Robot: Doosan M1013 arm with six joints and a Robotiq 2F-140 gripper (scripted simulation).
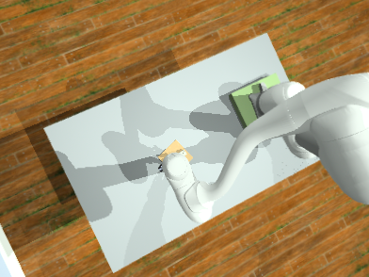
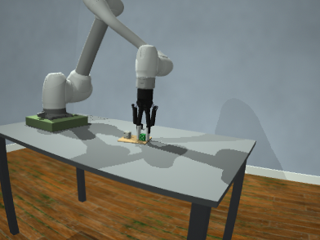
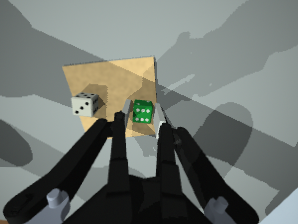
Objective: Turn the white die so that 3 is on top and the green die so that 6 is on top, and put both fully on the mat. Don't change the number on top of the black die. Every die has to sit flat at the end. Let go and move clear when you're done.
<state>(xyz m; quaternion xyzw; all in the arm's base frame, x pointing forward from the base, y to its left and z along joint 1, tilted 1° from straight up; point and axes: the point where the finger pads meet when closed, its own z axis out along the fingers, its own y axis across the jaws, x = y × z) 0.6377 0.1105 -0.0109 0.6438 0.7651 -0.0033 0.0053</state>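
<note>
Now: hand 2 cm above the green die. From my hand the other things lie so: white die (9 cm behind, 2 cm to the right, 2 cm below); then black die (20 cm behind, 22 cm to the left, 2 cm below); then tan mat (4 cm behind, 1 cm to the right, 4 cm below).
</note>
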